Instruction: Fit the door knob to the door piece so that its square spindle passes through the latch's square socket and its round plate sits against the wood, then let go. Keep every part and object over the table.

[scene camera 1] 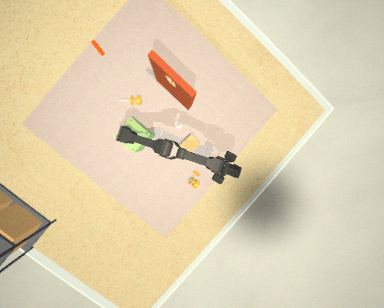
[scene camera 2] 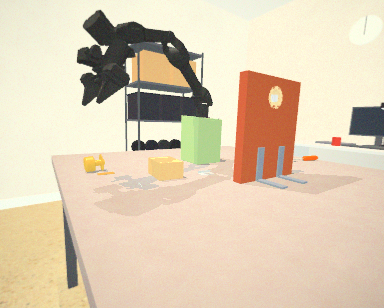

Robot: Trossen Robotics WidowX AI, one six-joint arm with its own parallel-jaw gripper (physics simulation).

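Frame: origin at the arm's base, x up, y ahead, z left, level; metres.
Where they show: gripper, fingertip midpoint: (scene camera 2: 90,104); arm's base, origin of the base link: (scene camera 1: 127,136) (scene camera 2: 201,117).
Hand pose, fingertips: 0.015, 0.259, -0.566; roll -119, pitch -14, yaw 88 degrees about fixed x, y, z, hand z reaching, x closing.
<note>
Things, the pixels of their top centre, and the offset from my fingertips, as dx, dy, dz.
- round pale latch, middle of its top: (scene camera 2: 271,94) +0.068, +0.148, +0.577
- yellow door knob, middle of its top: (scene camera 1: 128,99) -0.174, -0.101, +0.758
- yellow knob, middle of its top: (scene camera 2: 94,154) (scene camera 1: 194,183) -0.174, -0.224, +0.040
- yellow box, middle of its top: (scene camera 2: 165,159) (scene camera 1: 189,144) -0.179, -0.045, +0.252
- small orange piece, middle of its top: (scene camera 2: 105,173) (scene camera 1: 196,173) -0.237, -0.164, +0.068
- small white piece, middle of its top: (scene camera 1: 177,125) -0.229, +0.002, +0.408
- orange-handled screwdriver, middle of its top: (scene camera 2: 305,156) (scene camera 1: 101,51) -0.213, +0.008, +1.115
The red-orange door piece (scene camera 1: 175,85) (scene camera 2: 260,125) stands upright, with the round pale latch (scene camera 1: 170,80) (scene camera 2: 275,98) and its square socket near the top. A yellow door knob (scene camera 1: 135,100) with a long pale spindle lies on the table in scene camera 1, between the green block and the door piece; it does not show in scene camera 2. Another yellow knob (scene camera 1: 194,182) (scene camera 2: 93,163) lies near the table's edge, apart from the gripper. My gripper (scene camera 1: 224,168) (scene camera 2: 94,101) is open and empty, high above that side of the table, fingers pointing down.
A green block (scene camera 1: 134,146) (scene camera 2: 201,140) stands by the arm's base. A yellow box (scene camera 1: 190,143) (scene camera 2: 166,169), a small orange piece (scene camera 1: 196,173) (scene camera 2: 105,173) and a small white piece (scene camera 1: 178,124) lie on the table. An orange-handled screwdriver (scene camera 1: 98,47) (scene camera 2: 310,158) lies beyond the door piece.
</note>
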